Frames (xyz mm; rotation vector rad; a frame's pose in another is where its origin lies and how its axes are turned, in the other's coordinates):
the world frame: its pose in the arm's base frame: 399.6 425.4 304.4 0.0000 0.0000 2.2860
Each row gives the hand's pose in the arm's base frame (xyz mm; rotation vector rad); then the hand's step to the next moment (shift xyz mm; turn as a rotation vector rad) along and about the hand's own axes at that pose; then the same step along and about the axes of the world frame.
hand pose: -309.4 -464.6 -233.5 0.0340 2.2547 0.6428
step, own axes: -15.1 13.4 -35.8 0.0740 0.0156 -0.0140
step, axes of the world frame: 5.4 17.3 36.9 0.0600 0.0328 -0.0352
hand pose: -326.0 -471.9 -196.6 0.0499 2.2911 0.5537
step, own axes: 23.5 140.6 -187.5 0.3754 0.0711 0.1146
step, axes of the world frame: 154.9 84.3 156.1 0.2660 0.0275 -0.2960
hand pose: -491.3 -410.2 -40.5 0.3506 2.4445 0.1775
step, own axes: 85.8 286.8 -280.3 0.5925 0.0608 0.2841
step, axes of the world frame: 336.6 -52.0 228.5 0.3502 0.0321 -0.5584
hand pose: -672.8 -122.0 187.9 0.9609 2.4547 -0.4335
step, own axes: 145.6 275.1 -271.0 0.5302 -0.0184 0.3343
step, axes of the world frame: 288.3 -270.5 118.7 0.2650 0.1057 -0.5584
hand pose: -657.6 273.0 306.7 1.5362 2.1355 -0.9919
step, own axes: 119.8 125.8 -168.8 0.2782 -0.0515 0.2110
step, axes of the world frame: 106.9 -217.4 1.0 0.1430 0.1092 -0.3036
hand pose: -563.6 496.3 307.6 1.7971 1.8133 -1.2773
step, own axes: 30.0 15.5 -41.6 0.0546 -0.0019 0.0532
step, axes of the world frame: 20.2 -49.5 -4.2 0.0185 0.0257 -0.0694
